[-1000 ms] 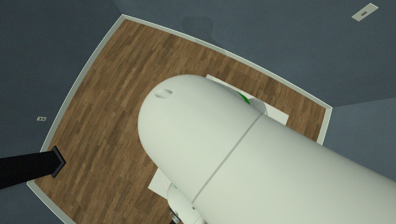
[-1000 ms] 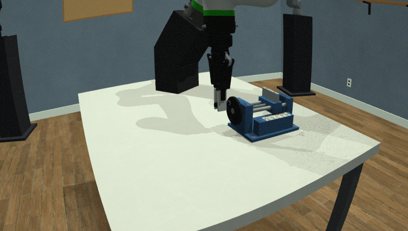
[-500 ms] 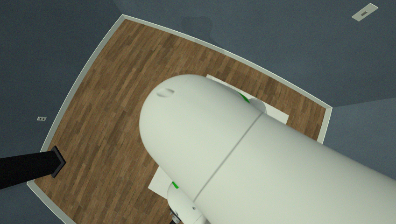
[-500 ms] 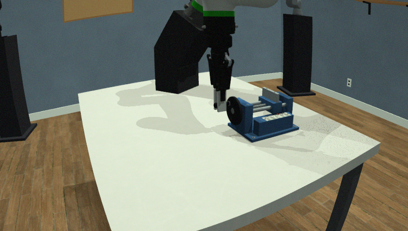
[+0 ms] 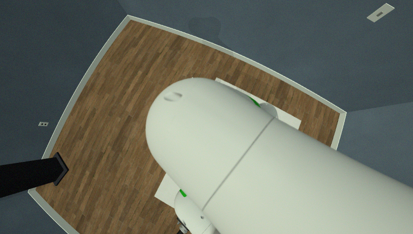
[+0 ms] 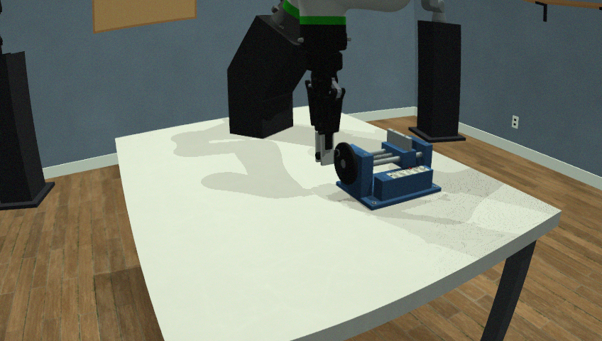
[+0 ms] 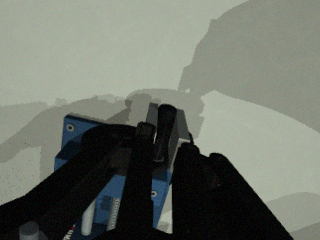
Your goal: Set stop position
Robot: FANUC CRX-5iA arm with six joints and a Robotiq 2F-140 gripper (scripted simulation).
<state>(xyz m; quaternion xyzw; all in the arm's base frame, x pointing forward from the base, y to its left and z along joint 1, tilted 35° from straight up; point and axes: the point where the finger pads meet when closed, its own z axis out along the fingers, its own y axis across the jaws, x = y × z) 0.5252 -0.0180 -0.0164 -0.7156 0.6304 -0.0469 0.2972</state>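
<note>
Right now my hand is 20 mm to the right of the handwheel and 20 mm above it. From my hand the other things lie so: stop block (180 mm to the left, 20 mm below).
</note>
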